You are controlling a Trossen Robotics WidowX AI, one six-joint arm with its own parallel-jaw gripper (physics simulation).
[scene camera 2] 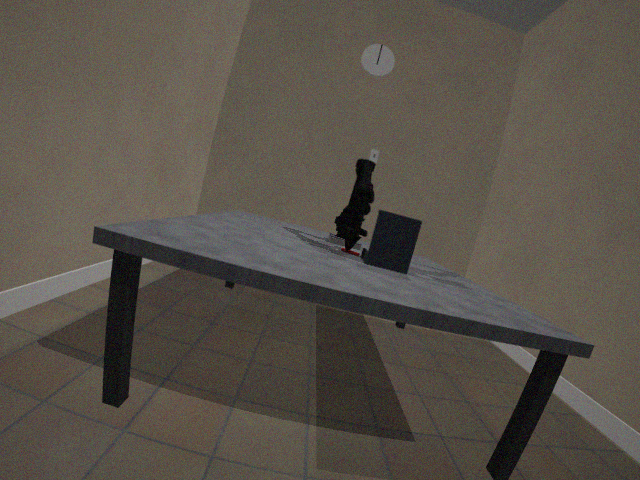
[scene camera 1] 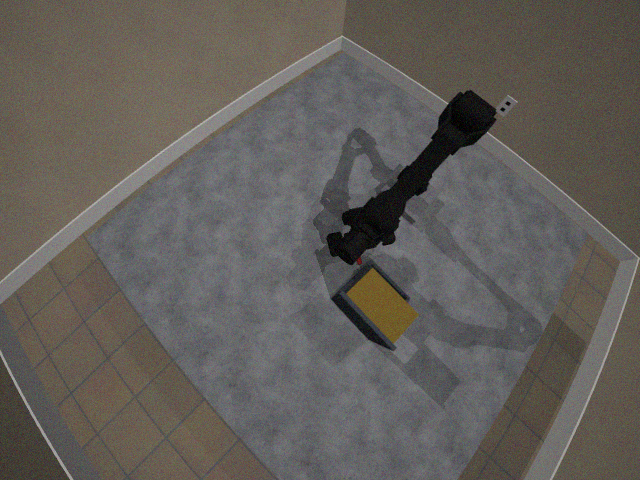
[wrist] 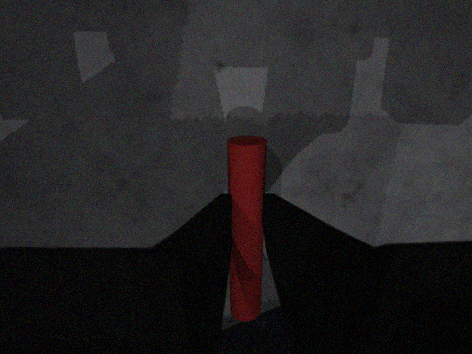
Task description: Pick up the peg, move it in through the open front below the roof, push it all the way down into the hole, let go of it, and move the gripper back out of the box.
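Places are measured from the arm's base along level axes (x ahead, y left, z up), in centimetres.
Pixels of known places: gripper, fingertip midpoint: (scene camera 2: 347,250) (wrist: 246,204); arm's base at its link origin: (scene camera 2: 341,237).
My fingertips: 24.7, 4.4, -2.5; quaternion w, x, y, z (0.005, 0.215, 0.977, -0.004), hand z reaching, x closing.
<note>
For each thing: its top centre in the pictures, then the offset to it from my fingertips, as dx, dy, dz. Level surfaces: height alone.
- red peg at its top centre: (wrist: 247,246) (scene camera 1: 356,251) (scene camera 2: 350,250) +0.6, +1.4, +0.6
- dark box at its top centre: (scene camera 1: 393,293) (scene camera 2: 396,214) +6.8, +14.8, +19.4
- grey table at its surface level: dz -0.8
The red peg (scene camera 1: 359,261) (scene camera 2: 350,251) (wrist: 246,175) is between the fingertips of my gripper (scene camera 2: 348,248) (wrist: 246,204), which is shut on it. In the wrist view the peg runs lengthwise between the black fingers, one end sticking out past their tips. In scene camera 2 it looks roughly level, at or very near the table top; a small gap cannot be told. The dark box (scene camera 1: 361,321) (scene camera 2: 392,241) with its yellow roof (scene camera 1: 382,304) stands close beside the gripper and peg, which are outside it. The hole and the box's inside do not show.
The grey table (scene camera 1: 232,258) (scene camera 2: 232,258) carries the arm (scene camera 1: 413,178) (scene camera 2: 359,196) and the box. Arm shadows lie across its top. A white wall socket (scene camera 1: 506,105) (scene camera 2: 374,155) and a round clock (scene camera 2: 377,59) are on the walls behind.
</note>
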